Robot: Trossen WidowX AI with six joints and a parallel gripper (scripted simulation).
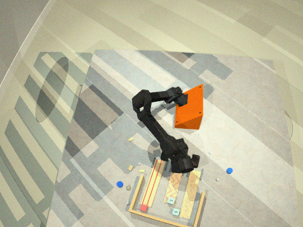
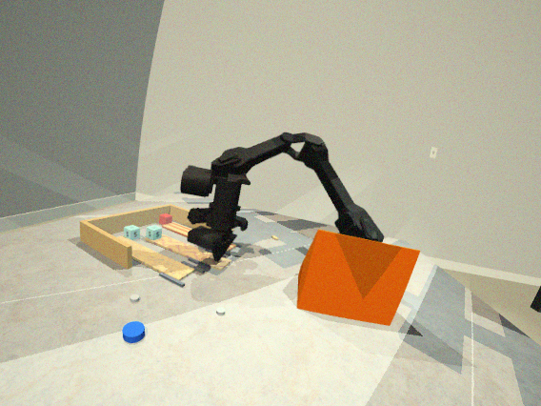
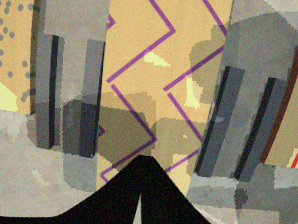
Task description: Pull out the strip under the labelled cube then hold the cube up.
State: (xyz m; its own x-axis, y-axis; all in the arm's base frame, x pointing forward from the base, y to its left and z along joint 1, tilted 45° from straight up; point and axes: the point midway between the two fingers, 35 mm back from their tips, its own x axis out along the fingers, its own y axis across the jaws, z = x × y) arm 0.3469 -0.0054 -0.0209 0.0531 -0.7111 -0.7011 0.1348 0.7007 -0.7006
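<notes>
Right now my gripper tip is 9 cm short of the zigzag strip and 1 cm to the left of it.
</notes>
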